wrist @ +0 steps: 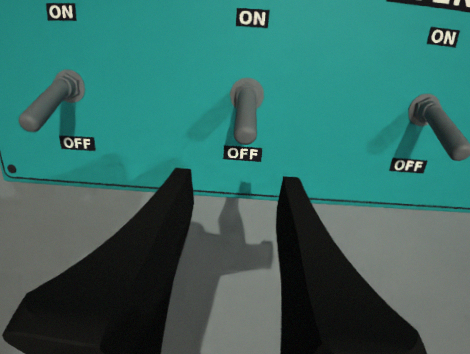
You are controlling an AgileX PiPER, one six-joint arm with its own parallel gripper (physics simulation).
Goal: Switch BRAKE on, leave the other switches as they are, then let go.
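Observation:
The BRAKE switch (245, 117) is the grey lever in the middle of the wrist view. It points down towards its OFF label (242, 153), with its ON label (252, 18) above. Its name label does not show. My gripper (235, 190) is open, with its black fingertips apart, one to the lower left and one to the lower right of the lever's tip. Nothing is between the fingers. The lever's tip shows above the gap between them, and no contact shows.
A left switch (44, 106) and a right switch (446, 131) flank the middle one, both levers angled down and outward. Part of a name label (440, 4) shows at the top right. The teal panel (325, 60) ends at a lower edge above a grey surface (245, 305) with the gripper's shadow.

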